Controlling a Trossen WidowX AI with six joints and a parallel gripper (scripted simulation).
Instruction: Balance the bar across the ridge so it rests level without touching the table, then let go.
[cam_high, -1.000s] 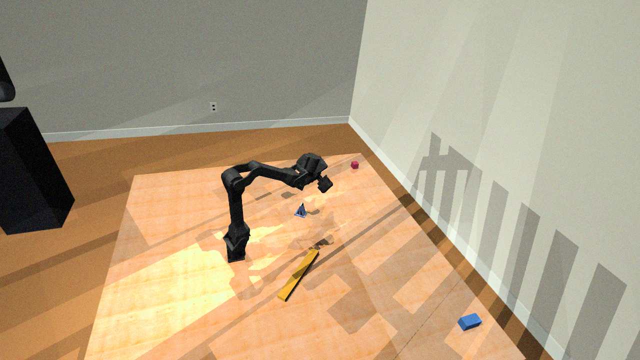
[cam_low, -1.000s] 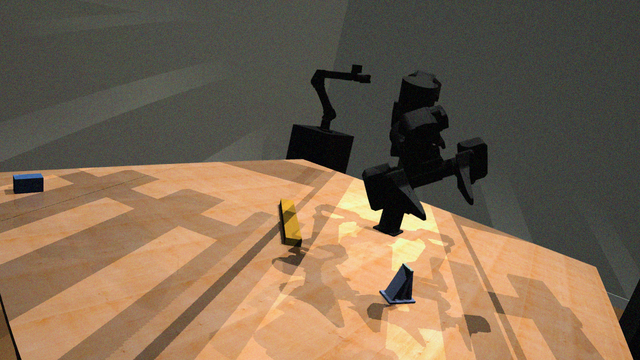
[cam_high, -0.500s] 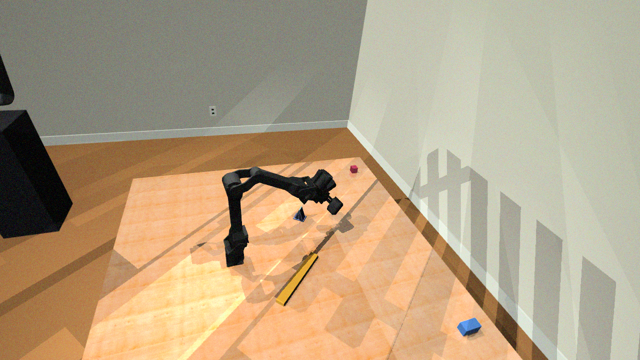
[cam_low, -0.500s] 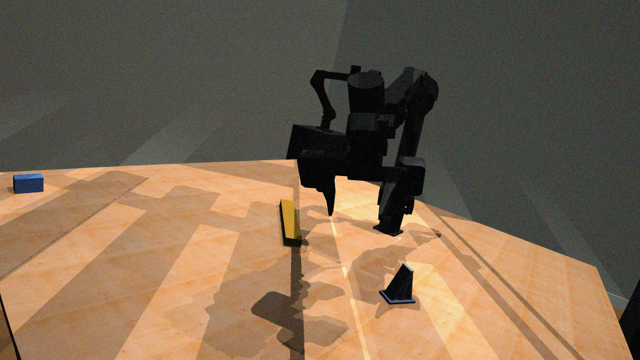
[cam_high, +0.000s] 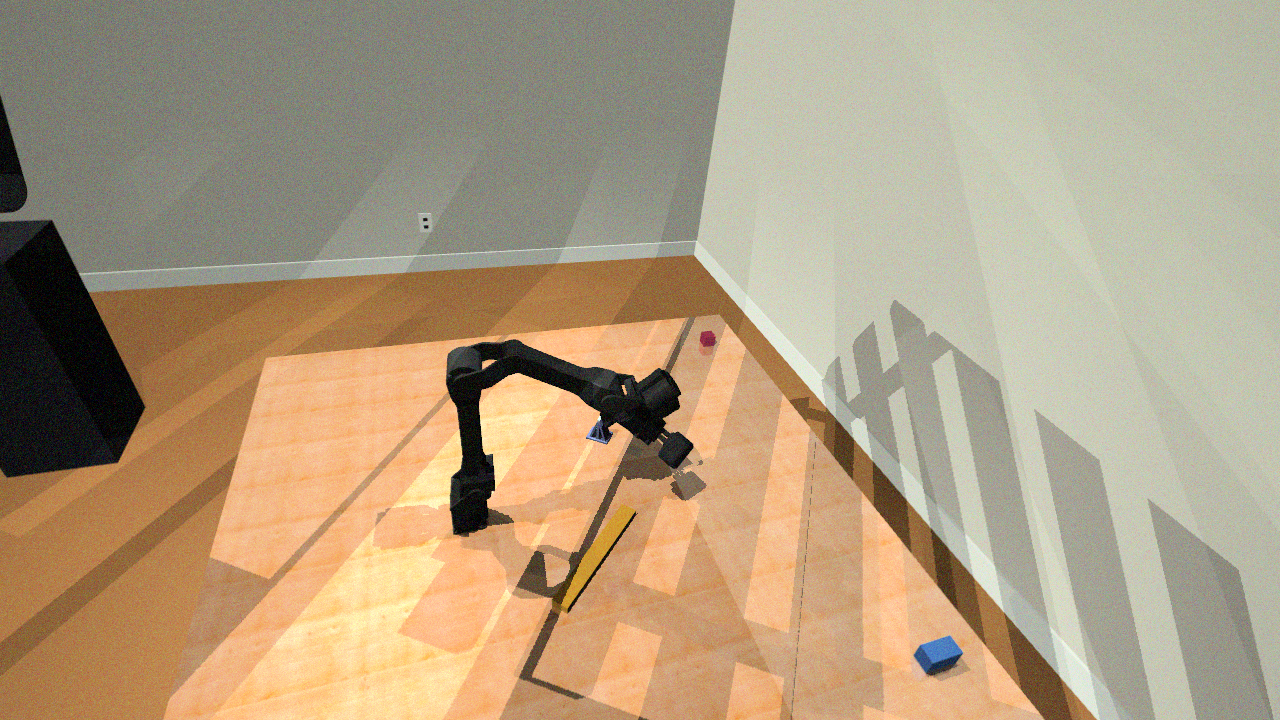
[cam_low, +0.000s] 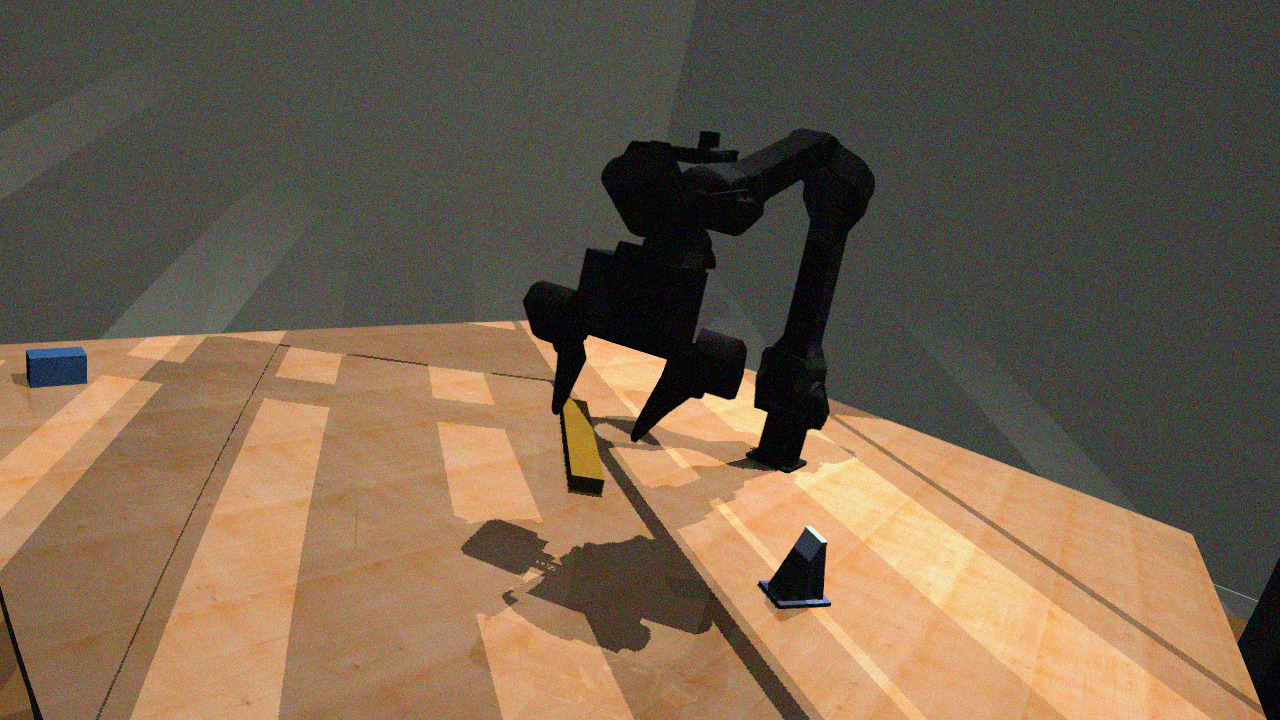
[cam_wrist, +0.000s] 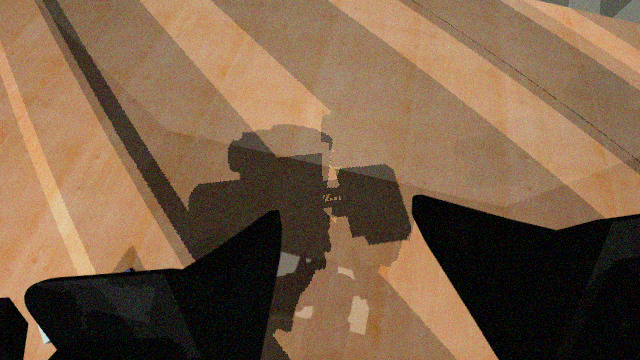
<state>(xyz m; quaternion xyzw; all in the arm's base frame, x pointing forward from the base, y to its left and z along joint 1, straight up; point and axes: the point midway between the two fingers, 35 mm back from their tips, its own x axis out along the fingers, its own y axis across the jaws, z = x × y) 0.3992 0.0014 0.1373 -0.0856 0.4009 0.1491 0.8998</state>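
The yellow bar lies 200 mm behind my gripper tip, 160 mm to the right of it and 100 mm below it. From my gripper tip the other things lie so: small magenta cube (320 mm ahead, 490 mm to the left, 100 mm below); then blue block (320 mm ahead, 510 mm to the right, 100 mm below).
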